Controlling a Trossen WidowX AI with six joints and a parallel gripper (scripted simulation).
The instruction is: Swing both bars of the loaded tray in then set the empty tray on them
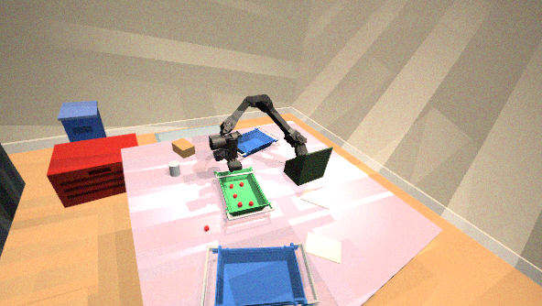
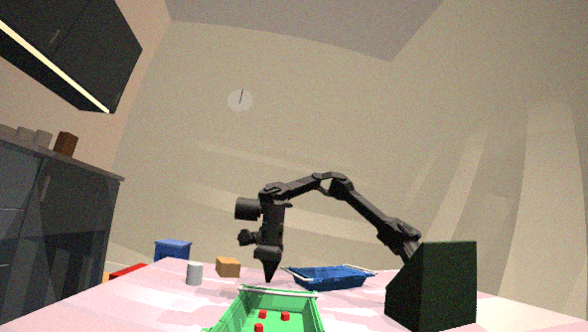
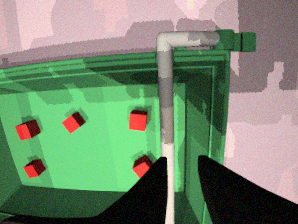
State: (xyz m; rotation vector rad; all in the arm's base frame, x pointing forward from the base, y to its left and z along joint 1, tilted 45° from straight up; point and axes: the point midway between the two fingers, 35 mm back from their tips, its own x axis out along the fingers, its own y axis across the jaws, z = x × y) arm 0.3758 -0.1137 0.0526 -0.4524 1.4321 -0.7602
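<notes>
Right now the blue tray is 280 mm behind my gripper tip, 270 mm to the right of it and 40 mm below it. From my gripper tip the other things lie so: red block: 220 mm to the left, 210 mm ahead, 80 mm below; brown block: 380 mm to the right, 130 mm ahead, 60 mm below.
</notes>
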